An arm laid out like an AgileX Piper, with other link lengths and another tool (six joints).
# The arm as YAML. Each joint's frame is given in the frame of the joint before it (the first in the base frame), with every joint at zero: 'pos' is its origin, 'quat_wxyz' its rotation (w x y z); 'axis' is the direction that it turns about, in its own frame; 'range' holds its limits. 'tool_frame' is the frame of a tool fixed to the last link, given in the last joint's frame.
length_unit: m
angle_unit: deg
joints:
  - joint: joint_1
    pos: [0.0, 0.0, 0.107]
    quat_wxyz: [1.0, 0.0, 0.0, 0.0]
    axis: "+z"
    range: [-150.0, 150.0]
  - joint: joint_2
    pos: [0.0, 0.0, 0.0]
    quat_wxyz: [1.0, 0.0, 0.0, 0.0]
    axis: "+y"
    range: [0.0, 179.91]
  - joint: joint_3
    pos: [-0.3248, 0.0, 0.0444]
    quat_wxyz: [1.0, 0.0, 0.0, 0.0]
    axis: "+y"
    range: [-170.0, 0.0]
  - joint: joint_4
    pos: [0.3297, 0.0, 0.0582]
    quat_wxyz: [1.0, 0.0, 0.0, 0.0]
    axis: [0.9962, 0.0, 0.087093]
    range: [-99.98, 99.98]
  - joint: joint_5
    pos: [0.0, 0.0, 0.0]
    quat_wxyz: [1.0, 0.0, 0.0, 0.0]
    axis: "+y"
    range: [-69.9, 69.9]
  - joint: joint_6
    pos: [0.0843, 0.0, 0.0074]
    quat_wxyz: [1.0, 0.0, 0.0, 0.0]
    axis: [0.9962, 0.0, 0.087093]
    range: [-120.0, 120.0]
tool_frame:
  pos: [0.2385, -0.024, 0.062]
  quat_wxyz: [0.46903, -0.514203, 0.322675, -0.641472]
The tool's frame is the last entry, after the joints.
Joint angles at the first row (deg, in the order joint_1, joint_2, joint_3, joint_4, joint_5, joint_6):
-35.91, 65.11, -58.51, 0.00, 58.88, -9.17
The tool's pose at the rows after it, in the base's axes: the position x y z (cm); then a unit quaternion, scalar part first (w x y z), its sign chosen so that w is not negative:
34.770, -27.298, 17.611, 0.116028, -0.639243, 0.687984, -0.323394
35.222, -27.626, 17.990, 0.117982, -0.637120, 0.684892, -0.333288
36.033, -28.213, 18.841, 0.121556, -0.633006, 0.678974, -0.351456
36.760, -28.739, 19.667, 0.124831, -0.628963, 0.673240, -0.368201
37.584, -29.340, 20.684, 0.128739, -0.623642, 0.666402, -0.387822
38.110, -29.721, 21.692, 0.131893, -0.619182, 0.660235, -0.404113
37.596, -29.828, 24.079, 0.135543, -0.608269, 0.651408, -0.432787
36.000, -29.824, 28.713, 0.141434, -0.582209, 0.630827, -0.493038
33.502, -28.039, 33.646, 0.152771, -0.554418, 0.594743, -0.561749
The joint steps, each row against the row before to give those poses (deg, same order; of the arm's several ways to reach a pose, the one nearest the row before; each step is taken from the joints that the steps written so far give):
0.00, 0.00, 0.64, 0.00, -1.46, 0.00
0.00, 0.00, 0.11, 0.00, -1.35, 0.00
0.00, 0.00, 0.00, 0.00, -2.28, 0.00
0.00, 0.00, 0.00, 0.00, -2.11, 0.00
0.00, 0.00, 0.00, 0.00, -2.50, 0.05
0.00, -0.29, 0.00, 0.00, -1.79, 0.00
-0.46, -2.95, 0.69, 0.00, -1.40, 0.00
-1.16, -6.63, 2.45, 0.00, -3.65, 0.00
-0.31, -9.90, 4.72, 0.35, -4.35, -0.38

